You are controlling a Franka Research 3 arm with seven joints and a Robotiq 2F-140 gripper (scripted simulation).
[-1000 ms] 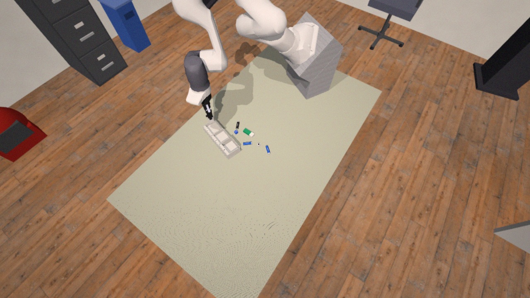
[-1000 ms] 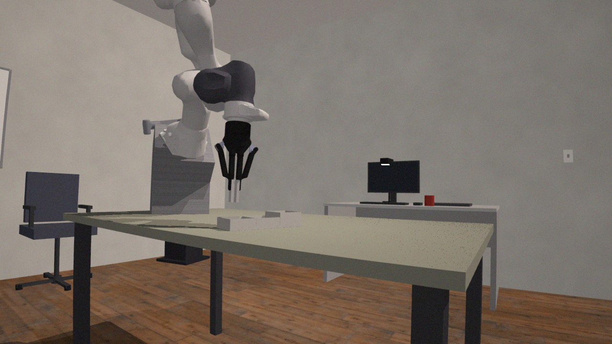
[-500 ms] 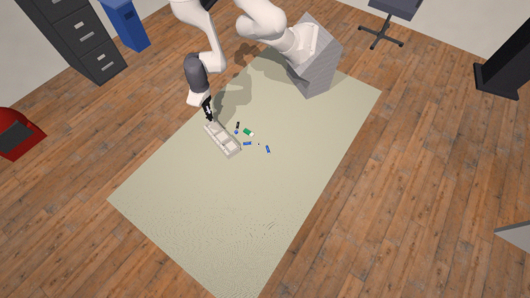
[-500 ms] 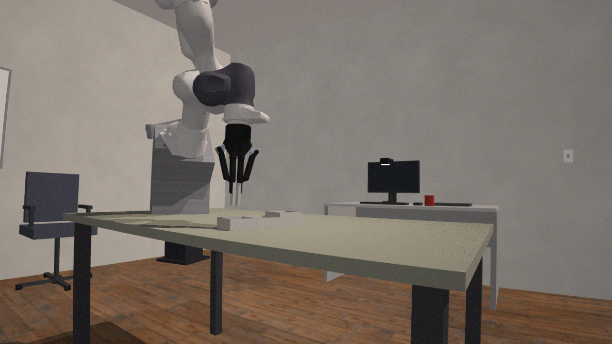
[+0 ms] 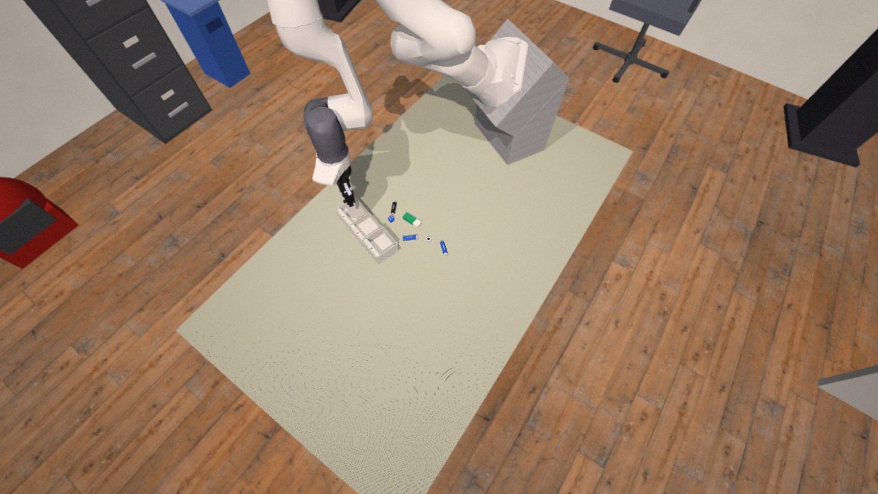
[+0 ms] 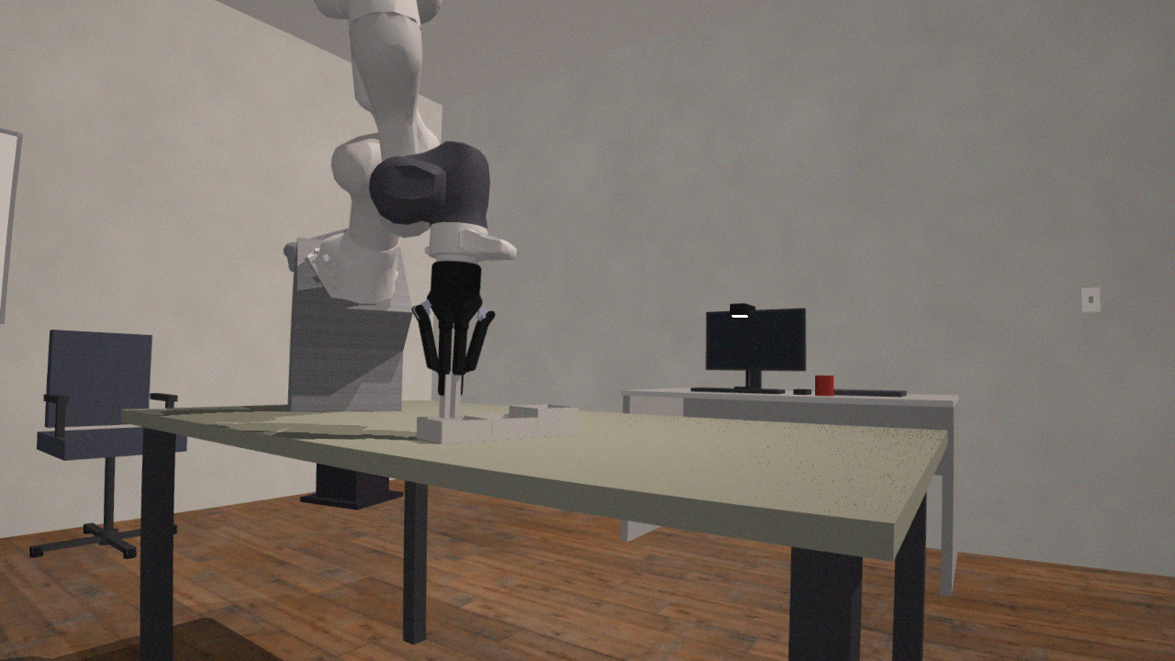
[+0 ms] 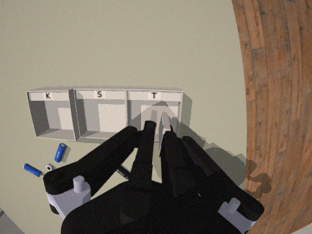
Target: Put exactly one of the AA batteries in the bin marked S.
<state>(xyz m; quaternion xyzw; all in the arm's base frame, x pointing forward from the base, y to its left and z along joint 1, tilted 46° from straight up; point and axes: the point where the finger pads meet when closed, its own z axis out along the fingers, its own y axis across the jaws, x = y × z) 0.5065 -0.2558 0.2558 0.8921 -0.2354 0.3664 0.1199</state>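
The bin tray is 8 cm to the left of my hand, 5 cm ahead of it and 4 cm below it. Also, from my hand: black AA battery 12 cm to the left, 7 cm behind, 6 cm below; white ring 28 cm to the left, 6 cm below; blue die 13 cm to the left, 6 cm below, 3 cm behind.
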